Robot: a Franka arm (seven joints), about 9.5 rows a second.
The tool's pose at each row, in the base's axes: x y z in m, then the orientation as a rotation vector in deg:
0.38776, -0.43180, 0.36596, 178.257, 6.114, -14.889
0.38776, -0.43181, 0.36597, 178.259, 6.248, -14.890
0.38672, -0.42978, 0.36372, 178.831, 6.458, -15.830
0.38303, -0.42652, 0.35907, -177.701, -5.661, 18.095
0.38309, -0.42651, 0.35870, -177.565, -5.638, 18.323
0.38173, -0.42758, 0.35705, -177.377, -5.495, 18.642
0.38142, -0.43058, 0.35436, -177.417, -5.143, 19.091
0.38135, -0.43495, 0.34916, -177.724, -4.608, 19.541
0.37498, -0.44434, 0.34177, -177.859, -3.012, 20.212
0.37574, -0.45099, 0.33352, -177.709, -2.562, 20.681
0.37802, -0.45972, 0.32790, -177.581, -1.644, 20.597
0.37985, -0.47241, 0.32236, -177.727, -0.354, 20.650
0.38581, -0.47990, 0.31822, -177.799, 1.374, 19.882
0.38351, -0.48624, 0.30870, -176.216, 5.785, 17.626
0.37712, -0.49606, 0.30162, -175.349, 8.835, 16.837
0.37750, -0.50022, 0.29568, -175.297, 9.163, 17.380
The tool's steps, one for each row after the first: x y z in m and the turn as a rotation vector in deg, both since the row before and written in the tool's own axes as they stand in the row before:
0.00000, 0.00001, -0.00001, 0.000, 0.000, -0.086
-0.00051, -0.00213, 0.00234, 0.664, -0.543, -0.180
-0.00257, -0.00352, 0.00518, 1.733, -1.452, 0.333
0.00013, 0.00000, 0.00035, 0.118, -0.151, 0.002
-0.00106, 0.00104, 0.00187, 0.174, -0.210, 0.074
0.00006, 0.00307, 0.00263, -0.043, -0.283, 0.237
0.00077, 0.00452, 0.00501, -0.292, -0.271, 0.386
-0.00511, 0.00925, 0.00846, -0.051, -0.412, 1.041
0.00235, 0.00684, 0.00778, 0.140, -0.305, 0.276
0.00324, 0.00891, 0.00481, 0.214, 0.052, 0.566
0.00278, 0.01284, 0.00473, -0.047, -0.015, 0.838
0.00670, 0.00758, 0.00253, 0.137, 0.504, 1.094
-0.00006, 0.00654, 0.00966, 2.040, 1.350, 2.638
-0.00425, 0.01053, 0.00764, 1.023, 0.476, 1.895
0.00191, 0.00441, 0.00545, -0.014, -0.346, 0.226

